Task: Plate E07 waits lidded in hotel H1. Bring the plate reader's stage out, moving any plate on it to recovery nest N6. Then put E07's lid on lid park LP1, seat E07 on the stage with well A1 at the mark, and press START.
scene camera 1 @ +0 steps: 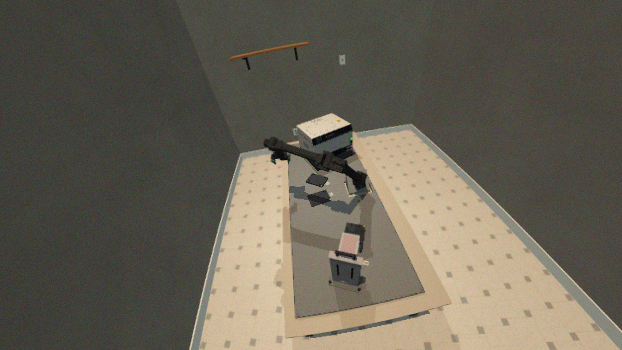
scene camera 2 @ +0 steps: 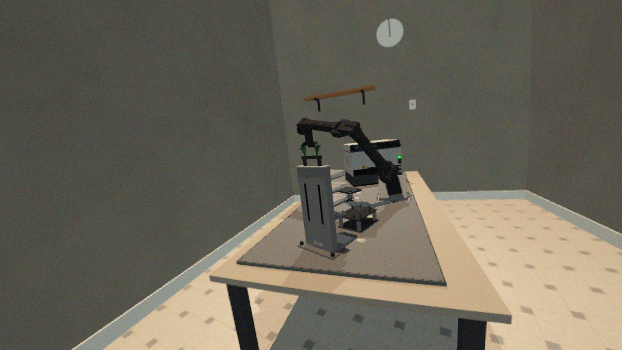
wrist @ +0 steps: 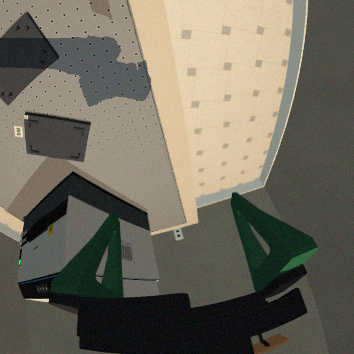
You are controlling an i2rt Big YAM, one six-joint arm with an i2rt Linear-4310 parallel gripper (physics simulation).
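Where they show: gripper, fingertip midpoint: (scene camera 1: 282, 163) (scene camera 2: 311, 155) (wrist: 173, 207); arm's base, origin of the base link: (scene camera 2: 393, 186).
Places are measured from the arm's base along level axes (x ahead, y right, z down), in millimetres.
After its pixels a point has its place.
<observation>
My gripper (scene camera 1: 281, 159) {y 155, x 551, z -229 mm} (scene camera 2: 310, 150) {y 155, x 551, z -229 mm} (wrist: 173, 207) {y 155, x 551, z -229 mm} is open and empty, its green fingers wide apart, high over the far left part of the bench. The white plate reader (scene camera 1: 324, 128) {y 470, x 126, z -267 mm} (scene camera 2: 372, 157) (wrist: 105, 245) stands at the far end with a green light; no extended stage shows. The grey hotel (scene camera 1: 346, 271) {y -675, x 353, z -131 mm} (scene camera 2: 317, 210) {y -680, x 346, z -94 mm} stands at the near end. A pink-topped plate (scene camera 1: 349, 243) {y -583, x 305, z -219 mm} is at its top, and several plates show on its shelves in scene camera 2. Which one is E07 cannot be read. N6, LP1 and the START button cannot be identified.
A dark pad (scene camera 1: 317, 180) {y 183, x 301, z 55 mm} (wrist: 57, 139) {y 202, x 311, z 55 mm} with corner brackets lies before the reader. Another dark platform (scene camera 1: 318, 198) {y -19, x 344, z 57 mm} (wrist: 27, 57) {y 5, x 373, z 57 mm} is nearer the hotel. A raised dark platform on legs (scene camera 2: 359, 213) {y -451, x 205, z 7 mm} stands beside the hotel. The arm base is at the bench's right edge.
</observation>
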